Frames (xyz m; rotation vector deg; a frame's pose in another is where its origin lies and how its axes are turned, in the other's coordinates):
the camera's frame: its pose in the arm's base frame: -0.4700 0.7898 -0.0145 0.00 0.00 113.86
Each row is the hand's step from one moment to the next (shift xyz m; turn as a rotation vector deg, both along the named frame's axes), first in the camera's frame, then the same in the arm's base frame.
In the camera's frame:
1: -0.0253 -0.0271 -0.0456 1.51 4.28 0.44
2: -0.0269 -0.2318 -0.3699 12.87 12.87 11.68
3: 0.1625 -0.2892 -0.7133 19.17 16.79 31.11
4: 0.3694 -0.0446 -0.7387 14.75 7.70 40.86
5: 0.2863 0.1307 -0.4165 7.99 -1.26 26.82
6: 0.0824 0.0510 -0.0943 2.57 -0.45 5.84
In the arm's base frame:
1: 0.0350 -0.0122 -0.0456 -4.53 -0.35 0.44
2: 0.2229 0.0692 -0.3699 -16.98 6.56 11.68
3: 0.1988 0.2656 -0.7133 -23.11 10.74 31.11
4: -0.1086 0.3559 -0.7387 -13.01 10.37 40.86
5: -0.2353 0.2090 -0.4165 -2.08 7.82 26.82
6: -0.0800 0.0547 -0.0943 -0.63 2.53 5.84

